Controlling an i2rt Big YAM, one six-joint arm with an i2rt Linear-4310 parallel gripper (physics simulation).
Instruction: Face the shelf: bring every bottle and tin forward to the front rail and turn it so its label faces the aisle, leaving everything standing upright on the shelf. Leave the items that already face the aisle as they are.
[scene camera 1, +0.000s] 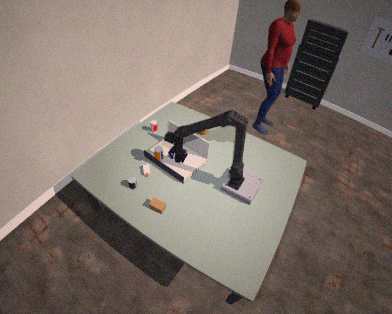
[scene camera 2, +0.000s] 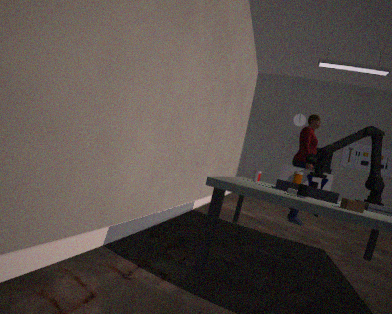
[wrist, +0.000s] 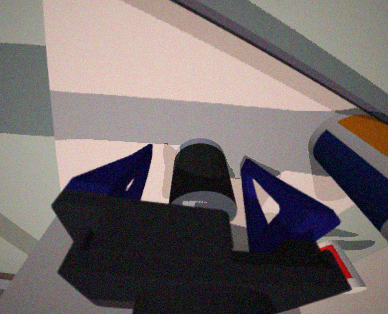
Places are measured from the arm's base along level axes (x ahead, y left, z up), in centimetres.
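Where they show: gripper, fingertip midpoint: (scene camera 1: 177, 160) (scene camera 2: 315, 187) (wrist: 199, 157); arm's base, link origin: (scene camera 1: 235, 182) (scene camera 2: 373, 203).
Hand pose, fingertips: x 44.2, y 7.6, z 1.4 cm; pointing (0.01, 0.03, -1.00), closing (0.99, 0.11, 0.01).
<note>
Things, the pixels of their top centre, and the offset from my fingertips. Level surfaces: height alone.
- dark front rail, top centre: (wrist: 336, 87) (scene camera 2: 307, 186) (scene camera 1: 162, 162) dx +7.2, dy +8.5, dz +0.0 cm
- black tin with a grey end, top centre: (wrist: 202, 214) dx +0.9, dy -2.4, dz +4.1 cm
- blue bottle, top centre: (scene camera 1: 158, 148) (scene camera 2: 299, 171) dx +13.9, dy +4.5, dz +8.0 cm
- table, surface height: dz -6.8 cm
- white item, top centre: (wrist: 353, 290) (scene camera 2: 258, 170) (scene camera 1: 153, 121) dx +42.0, dy -23.0, dz +2.9 cm
- orange item, top centre: (scene camera 1: 146, 169) dx +14.9, dy +18.0, dz -3.9 cm
- dark tin, top centre: (scene camera 1: 132, 180) dx +14.0, dy +33.8, dz +0.3 cm
- orange-brown block, top centre: (scene camera 2: 353, 200) (scene camera 1: 157, 203) dx -10.7, dy +37.2, dz -1.7 cm
- orange round thing, top centre: (scene camera 1: 203, 127) dx +6.1, dy -47.8, dz -1.7 cm
The shelf (scene camera 1: 195, 161) (wrist: 125, 55) has a pale floor and a dark front rail (scene camera 1: 167, 170) (wrist: 280, 61). A black tin with a grey end (wrist: 202, 172) stands on it, back from the rail. My gripper (scene camera 1: 178, 157) (scene camera 2: 317, 181) (wrist: 199, 157) is open, with one blue finger on each side of this tin and gaps between. The label of the tin does not show. An orange, white and blue bottle (scene camera 1: 158, 153) (scene camera 2: 298, 177) (wrist: 350, 175) stands upright close to the front rail, to the right in the wrist view; its orange part faces the rail.
On the table (scene camera 1: 225, 240) around the shelf are a red and white item (scene camera 1: 154, 126) (scene camera 2: 258, 176) (wrist: 342, 265), a small white and orange item (scene camera 1: 146, 170), a dark tin (scene camera 1: 132, 183), an orange-brown block (scene camera 1: 158, 205) (scene camera 2: 353, 205) and an orange round thing (scene camera 1: 204, 132). A person (scene camera 1: 279, 47) stands beyond.
</note>
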